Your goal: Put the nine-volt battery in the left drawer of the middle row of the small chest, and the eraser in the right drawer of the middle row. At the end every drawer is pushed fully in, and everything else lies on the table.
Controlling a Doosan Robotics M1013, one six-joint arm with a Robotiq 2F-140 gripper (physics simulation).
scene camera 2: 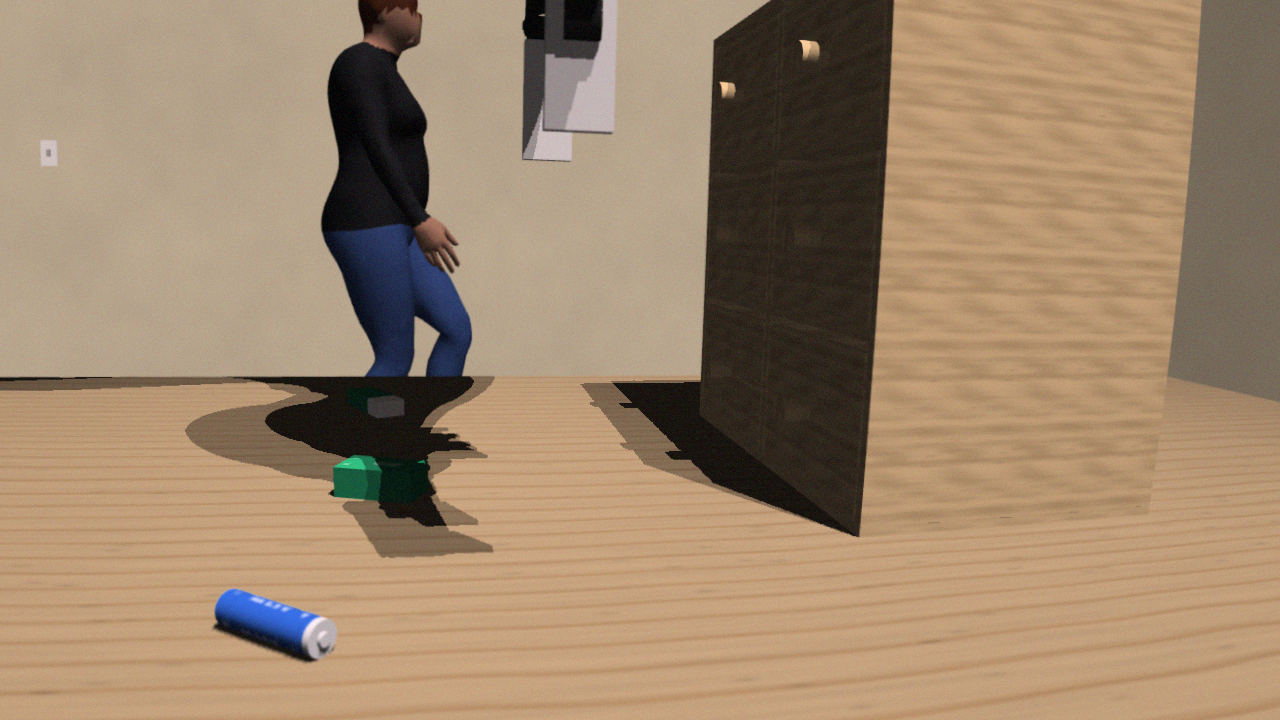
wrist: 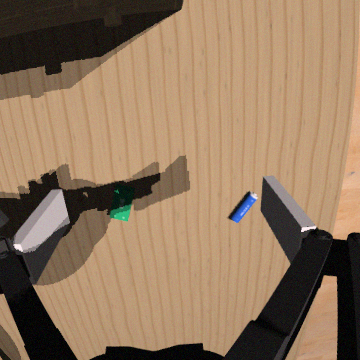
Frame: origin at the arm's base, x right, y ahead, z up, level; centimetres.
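Seen in the pictures: gripper, between the fingertips: (scene camera 2: 559,148) (wrist: 162,200).
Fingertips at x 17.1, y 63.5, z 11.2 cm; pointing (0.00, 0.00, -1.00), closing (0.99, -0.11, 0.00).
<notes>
Pixels of each thing's middle, then the offset from my fingertips to it. Level surfaces: height alone.
- green block, middle of its body: (scene camera 2: 379,478) (wrist: 121,203) dx -8.0, dy -8.5, dz -18.1 cm
- eraser, middle of its body: (scene camera 2: 374,401) dx -30.8, dy -8.8, dz -18.3 cm
- right drawer, middle of its body: (scene camera 2: 945,244) dx -2.1, dy +24.0, dz -3.9 cm
- blue cylindrical battery, middle of its body: (scene camera 2: 275,623) (wrist: 244,206) dx +9.3, dy -12.4, dz -18.3 cm
- table, height of its surface: dz -19.0 cm
The nine-volt battery, a green block (scene camera 2: 380,479) (wrist: 122,204), lies on the table, partly in shadow. The eraser (scene camera 2: 385,406), with a greyish-white end and a dark green sleeve, lies in shadow farther back. A grey piece at the wrist view's left edge is too cut off to name. The small chest (scene camera 2: 1029,268) (wrist: 145,7) has a dark, shaded front; its middle-row left drawer (scene camera 2: 738,232) and right drawer (scene camera 2: 823,241) look flush. My gripper (scene camera 2: 562,143) (wrist: 162,200) is wide open and empty, high above the table, with the nine-volt battery in view between its fingers.
A blue cylindrical battery (scene camera 2: 274,624) (wrist: 243,207) lies on the table (scene camera 2: 626,626) (wrist: 225,100), near the right finger in the wrist view. Two pale knobs (scene camera 2: 727,90) (scene camera 2: 810,50) stick out from the chest's upper drawers. A person (scene camera 2: 375,161) stands beyond the table.
</notes>
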